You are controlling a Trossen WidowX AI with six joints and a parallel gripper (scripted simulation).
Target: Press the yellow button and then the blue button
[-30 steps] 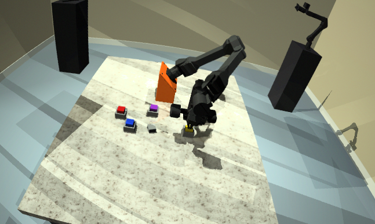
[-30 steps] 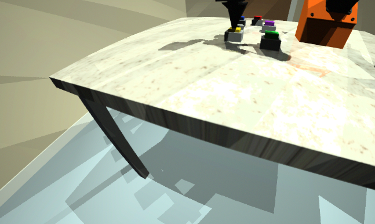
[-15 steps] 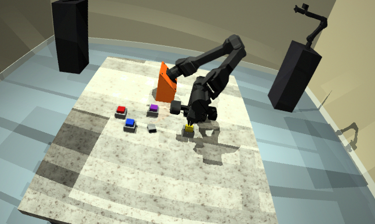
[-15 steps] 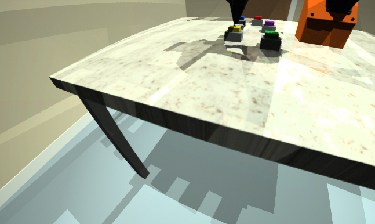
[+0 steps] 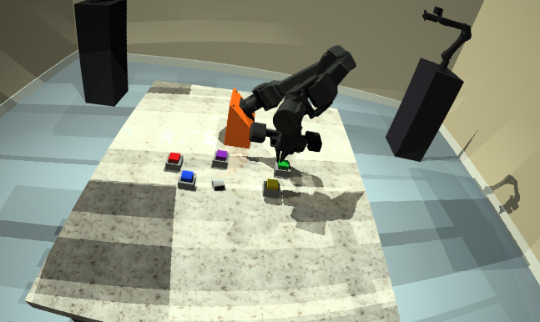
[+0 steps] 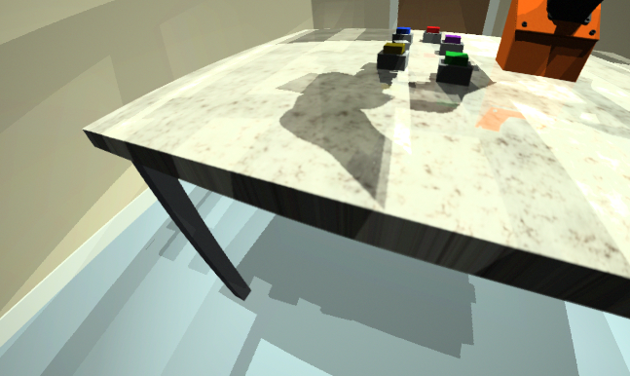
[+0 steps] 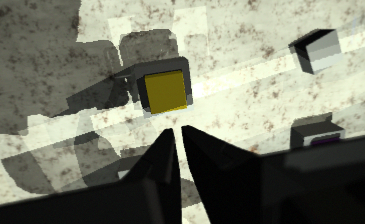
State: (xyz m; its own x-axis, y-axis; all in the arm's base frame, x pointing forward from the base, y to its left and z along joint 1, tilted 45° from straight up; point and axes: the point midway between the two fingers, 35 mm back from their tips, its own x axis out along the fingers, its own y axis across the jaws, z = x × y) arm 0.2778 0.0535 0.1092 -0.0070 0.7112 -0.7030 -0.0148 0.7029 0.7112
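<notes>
The blue button is 25 cm to the right of my gripper tip, 9 cm below it and 2 cm ahead of it. Round my gripper tip: small grey block: 16 cm to the right, 11 cm below, 1 cm ahead; yellow button: 9 cm below; green button: 10 cm behind, 9 cm below, 4 cm to the left.
</notes>
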